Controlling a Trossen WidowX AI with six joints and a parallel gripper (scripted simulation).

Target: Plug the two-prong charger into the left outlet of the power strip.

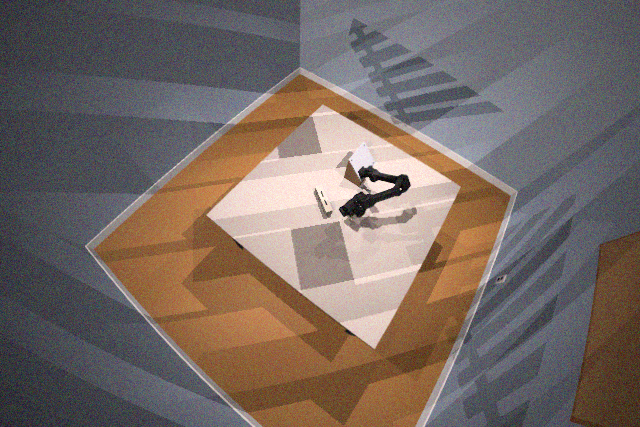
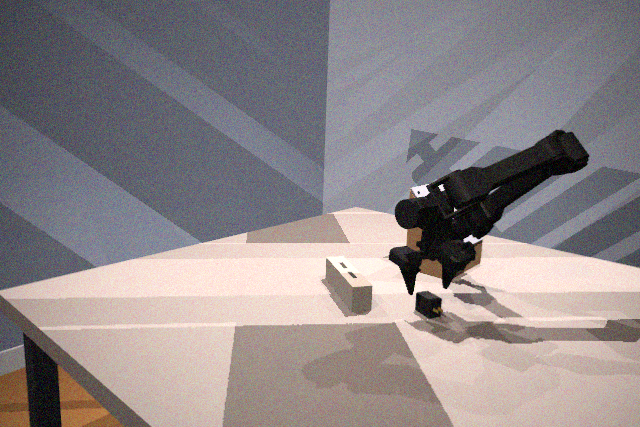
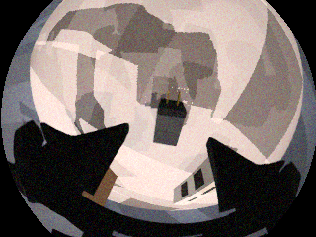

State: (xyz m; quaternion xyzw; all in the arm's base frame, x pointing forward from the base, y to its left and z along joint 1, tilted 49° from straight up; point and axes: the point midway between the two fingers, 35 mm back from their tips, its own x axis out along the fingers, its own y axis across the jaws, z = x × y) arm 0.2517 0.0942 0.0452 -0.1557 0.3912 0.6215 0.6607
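Right now the charger is 30 mm below my gripper tip and 20 mm to the left of it.
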